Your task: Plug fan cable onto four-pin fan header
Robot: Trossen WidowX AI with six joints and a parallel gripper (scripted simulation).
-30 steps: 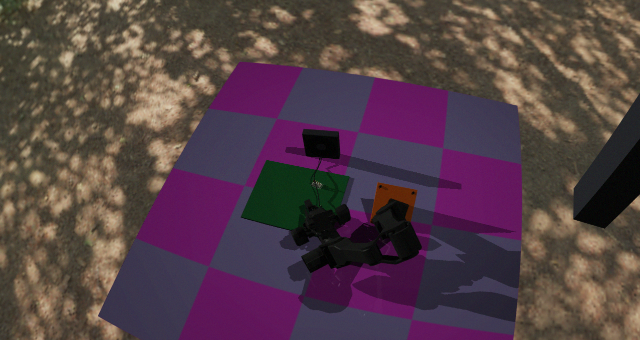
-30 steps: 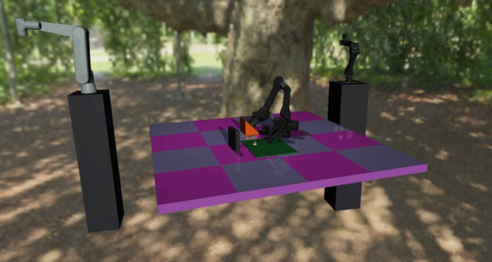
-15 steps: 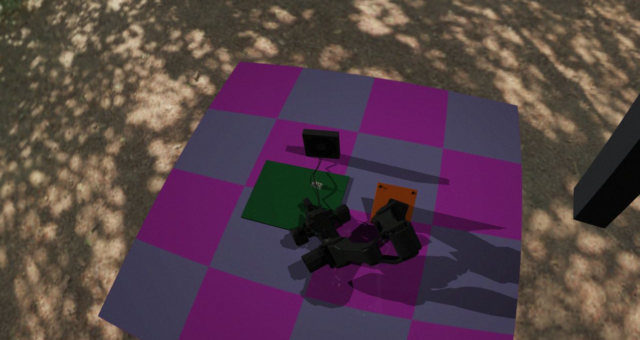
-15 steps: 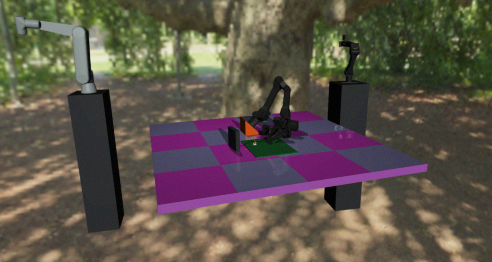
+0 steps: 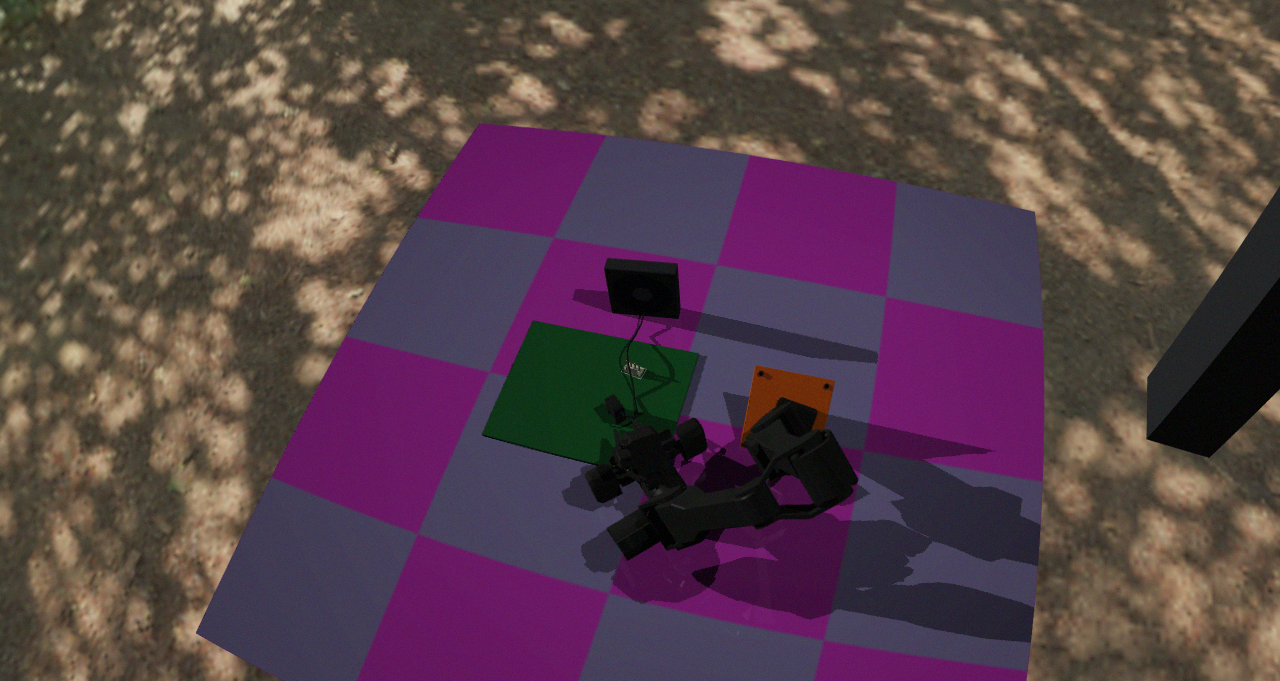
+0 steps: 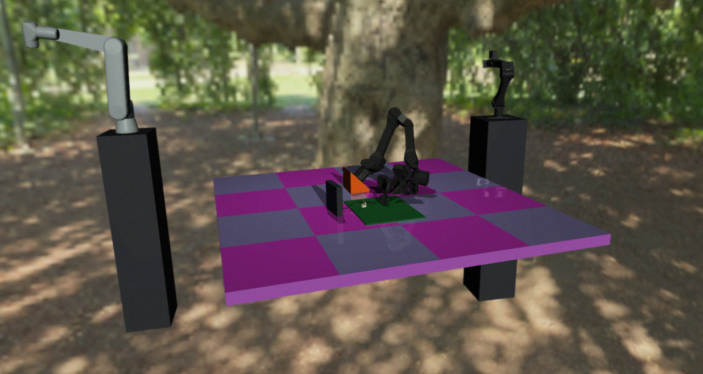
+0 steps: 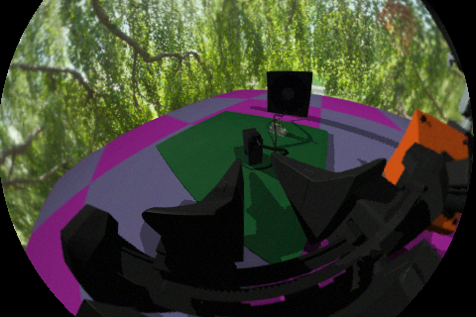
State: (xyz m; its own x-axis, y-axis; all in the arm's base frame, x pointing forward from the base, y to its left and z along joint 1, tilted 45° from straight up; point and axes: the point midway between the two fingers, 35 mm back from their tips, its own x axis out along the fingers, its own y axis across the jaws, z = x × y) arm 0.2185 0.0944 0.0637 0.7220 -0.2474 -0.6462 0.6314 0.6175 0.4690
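The black plug is 3 cm to the right of my gripper tip, 3 cm ahead of it and 2 cm below it. Round my gripper tip: black fan: 24 cm to the right, 7 cm ahead, 2 cm above; green board: 9 cm ahead, 5 cm to the right, 5 cm below.
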